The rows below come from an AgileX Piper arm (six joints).
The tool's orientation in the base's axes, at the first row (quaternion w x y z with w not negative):
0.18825 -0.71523 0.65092 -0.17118
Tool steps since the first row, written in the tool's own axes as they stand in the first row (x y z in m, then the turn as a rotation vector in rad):
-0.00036 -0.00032 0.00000 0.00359 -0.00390 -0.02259
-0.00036 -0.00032 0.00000 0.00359 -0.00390 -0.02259
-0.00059 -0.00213 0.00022 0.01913 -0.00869 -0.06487
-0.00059 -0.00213 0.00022 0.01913 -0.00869 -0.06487
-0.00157 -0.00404 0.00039 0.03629 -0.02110 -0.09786
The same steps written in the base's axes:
0.00024 0.00038 0.00016 -0.00735 -0.00430 0.02158
0.00024 0.00038 0.00016 -0.00735 -0.00430 0.02158
0.00190 0.00077 0.00086 -0.02245 -0.02135 0.06074
0.00190 0.00077 0.00086 -0.02245 -0.02135 0.06074
0.00354 0.00191 0.00165 -0.02625 -0.03895 0.09557

